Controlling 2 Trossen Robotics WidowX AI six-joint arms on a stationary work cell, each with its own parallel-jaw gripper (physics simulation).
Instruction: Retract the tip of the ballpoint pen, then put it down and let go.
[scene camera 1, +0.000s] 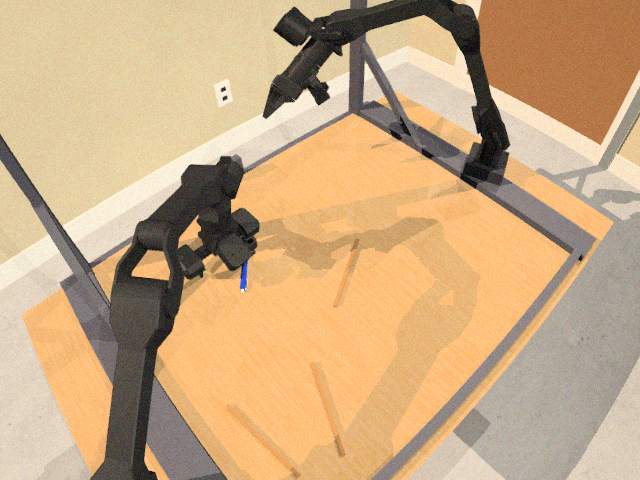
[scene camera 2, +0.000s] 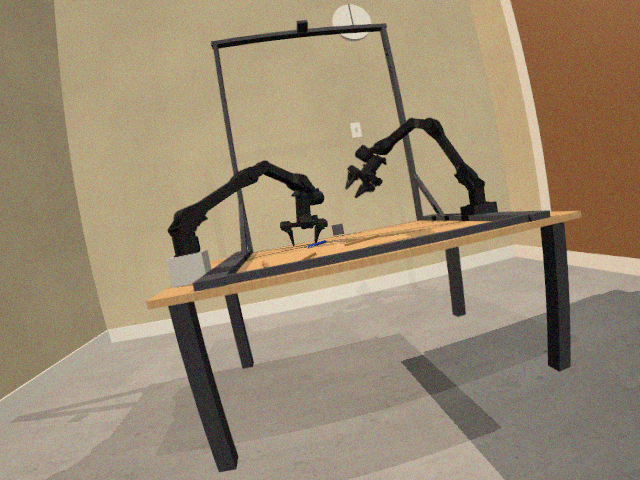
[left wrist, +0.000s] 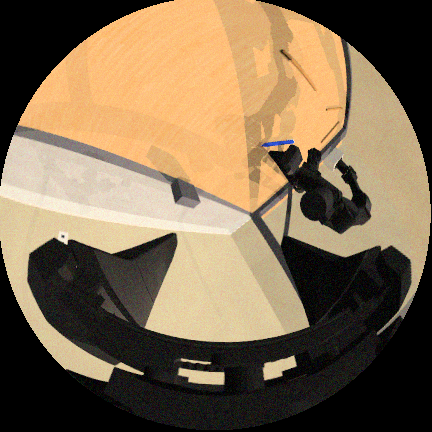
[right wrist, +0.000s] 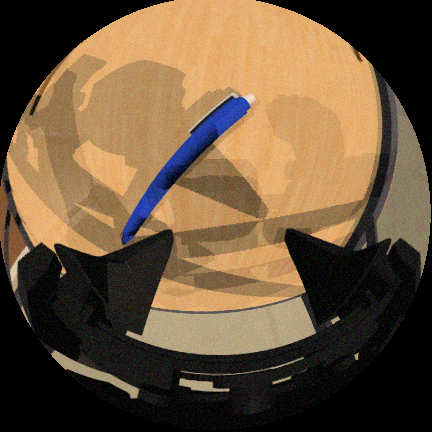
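Where they show: left gripper, fingertip midpoint: (scene camera 1: 266, 115) (scene camera 2: 350, 193) (left wrist: 230, 240); right gripper, fingertip midpoint: (scene camera 1: 217, 264) (scene camera 2: 304, 244) (left wrist: 274, 159) (right wrist: 230, 235); left arm's base at its link origin: (scene camera 1: 488, 157) (scene camera 2: 478, 204); right arm's base at its link origin: (scene camera 2: 187, 254) (left wrist: 337, 162).
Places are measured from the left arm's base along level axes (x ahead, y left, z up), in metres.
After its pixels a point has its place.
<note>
The blue ballpoint pen (scene camera 1: 244, 277) @[x 0.545, y -0.378, z -0.044 m] (scene camera 2: 316, 244) @[x 0.520, y -0.389, z -0.049 m] (left wrist: 278, 142) @[x 0.503, y -0.400, z -0.046 m] (right wrist: 185, 160) @[x 0.529, y -0.392, z -0.044 m] lies flat on the wooden table (scene camera 1: 366, 200) @[x 0.227, y -0.240, z -0.055 m], with a silver clip and a white push button at one end. My right gripper (scene camera 1: 215, 259) @[x 0.541, y -0.451, z -0.047 m] (scene camera 2: 304, 237) @[x 0.541, y -0.451, z -0.047 m] (right wrist: 230, 235) @[x 0.541, y -0.451, z -0.047 m] is open and empty. It points down just above the table, and the pen's tip end lies beside one finger, not between the fingers. My left gripper (scene camera 1: 269, 110) @[x 0.250, y -0.480, z 0.135 m] (scene camera 2: 355, 189) @[x 0.250, y -0.480, z 0.135 m] (left wrist: 230, 240) @[x 0.250, y -0.480, z 0.135 m] is open and empty, held high above the far edge of the table, far from the pen.
Three thin wooden sticks (scene camera 1: 347, 271) @[x 0.437, y -0.195, z -0.048 m] (scene camera 1: 328, 410) @[x 0.714, y -0.103, z -0.048 m] (scene camera 1: 263, 440) @[x 0.810, y -0.176, z -0.048 m] lie on the table. A dark metal frame post (scene camera 1: 356, 57) @[x -0.091, y -0.407, z 0.134 m] stands at the far corner. A small grey cube (scene camera 2: 337, 229) @[x 0.300, y -0.567, z -0.021 m] (left wrist: 185, 193) @[x 0.284, y -0.562, z -0.007 m] sits by the far edge, and a light grey box (scene camera 2: 187, 269) @[x 1.027, y -0.193, z -0.013 m] stands at the right arm's base.
</note>
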